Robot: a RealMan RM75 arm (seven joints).
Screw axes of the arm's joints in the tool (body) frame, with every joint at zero. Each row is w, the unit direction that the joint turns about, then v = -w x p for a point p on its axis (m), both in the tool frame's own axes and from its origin. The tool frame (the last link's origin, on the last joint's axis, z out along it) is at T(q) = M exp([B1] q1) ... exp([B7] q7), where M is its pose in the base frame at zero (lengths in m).
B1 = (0, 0, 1, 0, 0, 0)
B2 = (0, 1, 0, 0.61, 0, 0)
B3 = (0, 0, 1, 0, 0, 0)
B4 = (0, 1, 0, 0.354, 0, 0)
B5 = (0, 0, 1, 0, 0, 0)
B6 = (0, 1, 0, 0.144, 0, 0)
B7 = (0, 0, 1, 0, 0, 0)
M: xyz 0 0 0.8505 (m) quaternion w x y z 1 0 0 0
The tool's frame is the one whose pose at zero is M.
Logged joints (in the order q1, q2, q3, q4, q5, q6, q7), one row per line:
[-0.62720 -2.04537 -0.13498 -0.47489 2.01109 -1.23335 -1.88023]
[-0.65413 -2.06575 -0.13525 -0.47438 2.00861 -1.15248 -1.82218]
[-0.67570 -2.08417 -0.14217 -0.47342 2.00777 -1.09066 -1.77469]
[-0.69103 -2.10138 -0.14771 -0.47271 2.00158 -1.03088 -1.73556]
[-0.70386 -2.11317 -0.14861 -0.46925 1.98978 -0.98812 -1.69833]
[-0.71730 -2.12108 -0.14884 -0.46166 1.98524 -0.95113 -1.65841]
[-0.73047 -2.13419 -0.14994 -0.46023 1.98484 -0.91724 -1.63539]
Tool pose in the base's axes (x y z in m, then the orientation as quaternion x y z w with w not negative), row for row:
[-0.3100 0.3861 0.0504 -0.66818 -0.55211 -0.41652 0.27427]
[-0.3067 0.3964 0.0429 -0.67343 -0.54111 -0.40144 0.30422]
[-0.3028 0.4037 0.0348 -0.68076 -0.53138 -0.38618 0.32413]
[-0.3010 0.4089 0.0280 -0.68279 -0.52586 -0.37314 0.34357]
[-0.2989 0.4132 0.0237 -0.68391 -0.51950 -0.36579 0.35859]
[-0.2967 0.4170 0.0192 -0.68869 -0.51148 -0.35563 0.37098]
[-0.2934 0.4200 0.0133 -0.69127 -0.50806 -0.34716 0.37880]
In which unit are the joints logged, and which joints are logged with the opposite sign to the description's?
The joints are logged in radians. Opposite sign: q3, q4, q6.
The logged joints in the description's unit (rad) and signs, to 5 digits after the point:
[-0.62720 -2.04537 0.13498 0.47489 2.01109 1.23335 -1.88023]
[-0.65413 -2.06575 0.13525 0.47438 2.00861 1.15248 -1.82218]
[-0.67570 -2.08417 0.14217 0.47342 2.00777 1.09066 -1.77469]
[-0.69103 -2.10138 0.14771 0.47271 2.00158 1.03088 -1.73556]
[-0.70386 -2.11317 0.14861 0.46925 1.98978 0.98812 -1.69833]
[-0.71730 -2.12108 0.14884 0.46166 1.98524 0.95113 -1.65841]
[-0.73047 -2.13419 0.14994 0.46023 1.98484 0.91724 -1.63539]

